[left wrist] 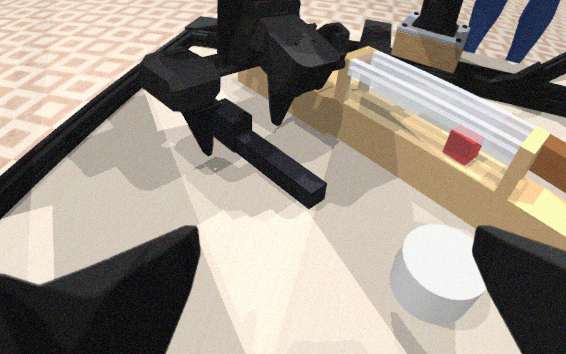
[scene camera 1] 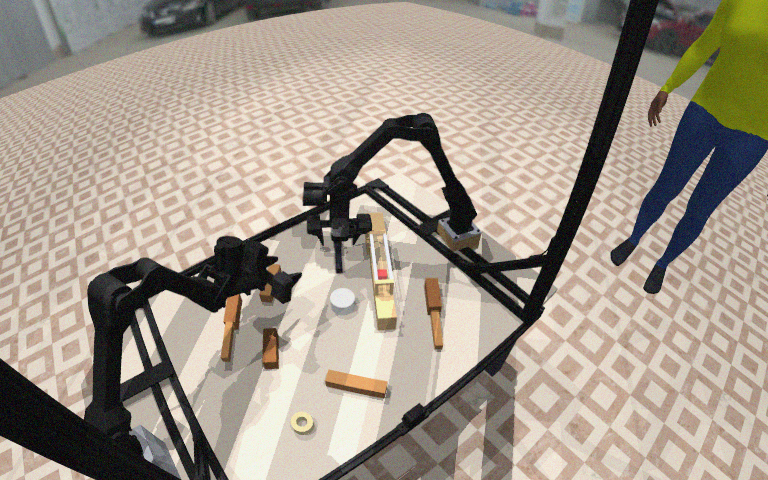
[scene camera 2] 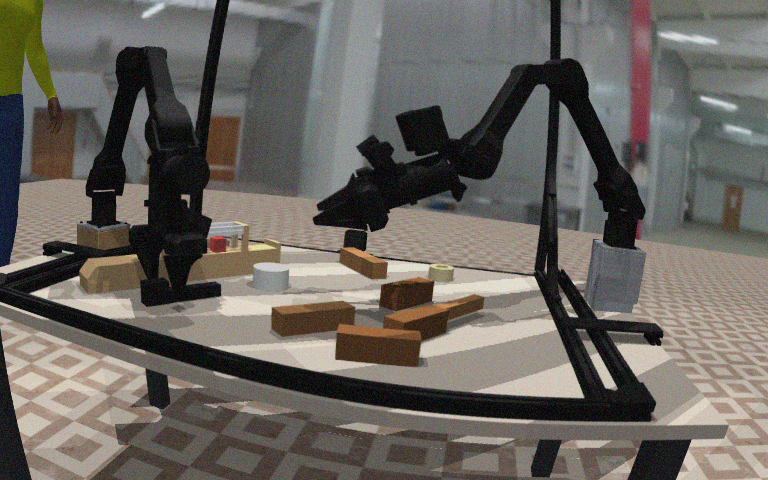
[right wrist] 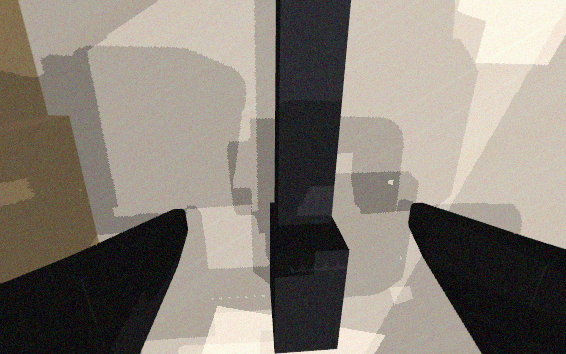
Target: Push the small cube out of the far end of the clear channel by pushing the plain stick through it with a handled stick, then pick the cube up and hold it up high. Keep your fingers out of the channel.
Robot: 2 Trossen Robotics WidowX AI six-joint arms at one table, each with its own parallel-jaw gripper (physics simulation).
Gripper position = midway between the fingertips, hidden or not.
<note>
My left gripper (scene camera 2: 315, 214) is open, with nothing in its grasp. Also in view: a white disc (scene camera 2: 273, 277). My right gripper (scene camera 2: 166, 293) is open and holds nothing. Also in view: a black stick (scene camera 2: 154, 292). Further things: a clear channel (scene camera 2: 226, 237) and a wooden base (scene camera 2: 222, 265).
The black stick shows as well in the left wrist view (left wrist: 232, 126) and in the right wrist view (right wrist: 308, 256). The white disc shows as well in the left wrist view (left wrist: 434, 278). My left gripper shows as well in the left wrist view (left wrist: 338, 240) and in scene camera 1 (scene camera 1: 289, 266). The right wrist view does not show the white disc: it is out of frame.
</note>
